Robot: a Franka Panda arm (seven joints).
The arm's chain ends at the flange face. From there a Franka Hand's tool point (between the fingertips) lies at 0.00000 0.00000 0.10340 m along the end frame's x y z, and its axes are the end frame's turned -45 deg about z.
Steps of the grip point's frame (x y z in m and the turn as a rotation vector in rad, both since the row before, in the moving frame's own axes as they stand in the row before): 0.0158 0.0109 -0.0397 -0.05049 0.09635 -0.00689; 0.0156 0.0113 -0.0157 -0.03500 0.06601 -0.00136; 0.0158 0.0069 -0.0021 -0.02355 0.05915 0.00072; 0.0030 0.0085 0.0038 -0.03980 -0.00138 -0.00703
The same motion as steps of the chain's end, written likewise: 0.0082 -0.0001 -0.0391 0.03243 0.10383 -0.00689; 0.0116 -0.0008 -0.0154 0.02193 0.07142 -0.00136; 0.0100 -0.0037 -0.0019 0.02517 0.05848 0.00072; 0.0053 0.0009 0.0039 -0.02912 0.02717 -0.00703
